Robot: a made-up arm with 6 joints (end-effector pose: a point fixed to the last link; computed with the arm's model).
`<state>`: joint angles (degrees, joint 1 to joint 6).
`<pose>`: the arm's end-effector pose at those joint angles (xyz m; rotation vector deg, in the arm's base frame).
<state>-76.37 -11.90 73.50 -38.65 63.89 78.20</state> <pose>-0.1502 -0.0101 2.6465 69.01 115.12 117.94</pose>
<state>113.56 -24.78 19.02 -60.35 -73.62 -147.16</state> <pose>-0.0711 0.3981 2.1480 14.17 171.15 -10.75</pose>
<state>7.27 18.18 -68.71 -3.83 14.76 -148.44</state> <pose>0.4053 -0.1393 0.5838 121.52 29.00 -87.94</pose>
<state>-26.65 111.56 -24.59 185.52 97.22 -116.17</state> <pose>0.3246 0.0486 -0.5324 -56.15 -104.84 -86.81</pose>
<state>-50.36 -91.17 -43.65 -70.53 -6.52 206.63</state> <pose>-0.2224 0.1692 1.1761 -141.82 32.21 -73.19</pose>
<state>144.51 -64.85 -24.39 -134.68 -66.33 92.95</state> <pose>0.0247 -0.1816 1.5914 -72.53 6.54 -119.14</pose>
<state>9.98 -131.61 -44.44 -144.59 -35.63 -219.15</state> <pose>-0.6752 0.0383 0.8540 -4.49 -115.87 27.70</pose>
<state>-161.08 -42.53 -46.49 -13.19 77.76 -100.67</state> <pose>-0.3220 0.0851 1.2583 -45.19 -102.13 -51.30</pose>
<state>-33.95 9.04 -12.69 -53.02 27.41 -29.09</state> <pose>0.8203 -0.6900 1.1271 72.57 -34.19 -49.38</pose>
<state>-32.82 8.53 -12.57 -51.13 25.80 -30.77</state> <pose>0.8289 -0.6764 1.1420 73.40 -32.47 -46.82</pose>
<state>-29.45 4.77 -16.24 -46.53 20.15 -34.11</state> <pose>0.8033 -0.6036 1.1611 75.49 -24.33 -41.44</pose>
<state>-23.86 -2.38 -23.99 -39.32 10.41 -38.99</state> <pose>0.7279 -0.4826 1.1708 77.56 -9.22 -34.75</pose>
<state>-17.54 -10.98 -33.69 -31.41 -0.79 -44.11</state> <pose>0.6153 -0.3645 1.1541 77.48 8.65 -29.83</pose>
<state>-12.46 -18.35 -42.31 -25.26 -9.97 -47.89</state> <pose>0.5067 -0.2878 1.1152 75.36 23.24 -27.86</pose>
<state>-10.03 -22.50 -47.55 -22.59 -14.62 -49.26</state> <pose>0.4387 -0.2556 1.0778 73.55 30.76 -27.70</pose>
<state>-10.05 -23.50 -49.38 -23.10 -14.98 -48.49</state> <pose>0.4135 -0.2507 1.0560 73.34 31.93 -28.08</pose>
